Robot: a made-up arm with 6 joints. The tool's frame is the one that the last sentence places.
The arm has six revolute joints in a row. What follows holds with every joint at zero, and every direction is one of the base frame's.
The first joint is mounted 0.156 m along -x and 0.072 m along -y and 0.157 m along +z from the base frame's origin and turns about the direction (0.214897, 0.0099, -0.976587).
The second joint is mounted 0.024 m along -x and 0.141 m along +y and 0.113 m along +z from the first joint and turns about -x.
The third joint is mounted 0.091 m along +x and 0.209 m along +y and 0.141 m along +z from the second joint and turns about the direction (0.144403, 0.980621, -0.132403).
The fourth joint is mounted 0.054 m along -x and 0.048 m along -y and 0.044 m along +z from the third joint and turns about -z.
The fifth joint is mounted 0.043 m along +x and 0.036 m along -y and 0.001 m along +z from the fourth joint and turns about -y.
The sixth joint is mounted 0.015 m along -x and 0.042 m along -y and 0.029 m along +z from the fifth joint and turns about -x.
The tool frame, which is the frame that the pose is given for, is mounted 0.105 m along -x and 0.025 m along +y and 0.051 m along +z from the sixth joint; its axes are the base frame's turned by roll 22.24, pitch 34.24 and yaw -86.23 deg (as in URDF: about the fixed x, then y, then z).
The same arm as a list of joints. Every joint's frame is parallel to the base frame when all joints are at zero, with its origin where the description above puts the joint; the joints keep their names.
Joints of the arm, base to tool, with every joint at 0 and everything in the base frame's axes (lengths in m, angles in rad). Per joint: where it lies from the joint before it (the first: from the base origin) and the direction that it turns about. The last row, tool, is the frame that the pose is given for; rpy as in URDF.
joint 1: offset -0.156 -0.072 0.157 axis 0.214897 0.0099 -0.976587
joint 2: offset -0.024 0.141 0.113 axis -1 0 0
joint 3: offset 0.091 0.209 0.141 axis 0.144403 0.980621 -0.132403
joint 4: offset -0.054 -0.048 0.044 axis 0 0 -1
joint 5: offset 0.043 -0.036 0.001 axis 0 -1 0
joint 6: offset -0.015 -0.042 0.029 axis -1 0 0
tool: offset -0.105 0.025 0.051 rpy 0.3882 0.5976 -1.505

